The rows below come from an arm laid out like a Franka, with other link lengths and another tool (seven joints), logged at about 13 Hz.
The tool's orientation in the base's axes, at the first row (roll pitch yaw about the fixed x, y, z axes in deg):
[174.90 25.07 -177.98]
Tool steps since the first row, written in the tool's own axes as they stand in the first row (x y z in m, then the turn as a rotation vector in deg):
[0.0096 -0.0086 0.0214 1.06 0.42 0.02]
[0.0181 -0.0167 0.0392 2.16 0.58 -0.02]
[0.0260 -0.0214 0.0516 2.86 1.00 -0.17]
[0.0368 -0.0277 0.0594 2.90 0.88 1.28]
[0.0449 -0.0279 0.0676 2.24 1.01 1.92]
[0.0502 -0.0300 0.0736 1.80 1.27 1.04]
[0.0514 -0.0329 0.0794 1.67 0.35 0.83]
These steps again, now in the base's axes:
[0.0009 -0.0066 -0.0241 -0.98 0.39 -0.43]
[0.0012 -0.0131 -0.0444 -2.01 0.51 -0.85]
[-0.0004 -0.0168 -0.0593 -2.73 0.89 -0.98]
[-0.0064 -0.0226 -0.0714 -2.15 0.91 -2.31]
[-0.0103 -0.0222 -0.0823 -1.30 1.13 -2.60]
[-0.0124 -0.0238 -0.0901 -1.29 1.31 -1.60]
[-0.0109 -0.0261 -0.0961 -1.19 0.38 -1.43]

